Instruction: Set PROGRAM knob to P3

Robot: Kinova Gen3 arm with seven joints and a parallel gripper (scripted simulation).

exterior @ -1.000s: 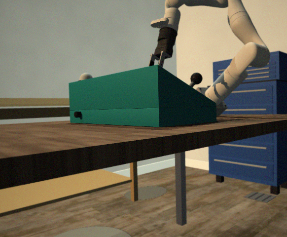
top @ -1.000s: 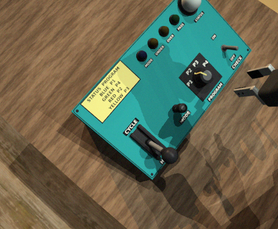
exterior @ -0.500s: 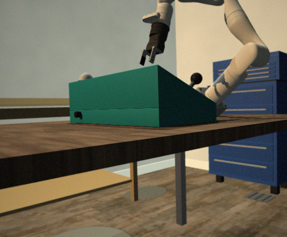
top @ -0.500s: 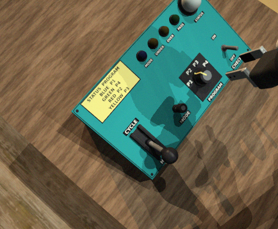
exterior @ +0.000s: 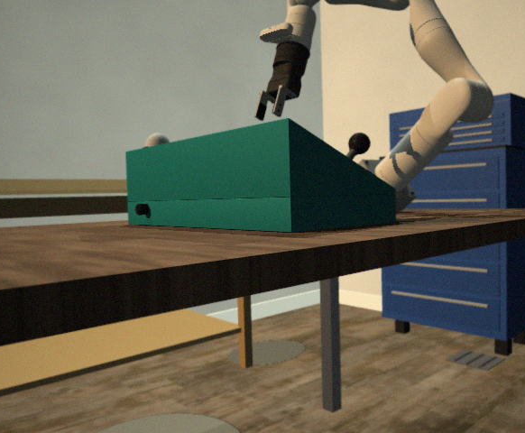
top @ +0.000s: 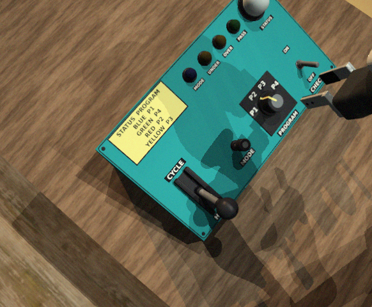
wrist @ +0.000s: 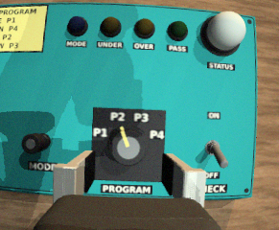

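Now: hand 90 mm short of the teal console, 60 mm to the right of it and 160 mm above it. Also, from my hand: cycle lever (30 mm ahead, 240 mm to the left, 130 mm below); then mode button (50 mm ahead, 120 mm to the left, 130 mm below); then check toggle (50 mm ahead, 120 mm to the right, 140 mm below).
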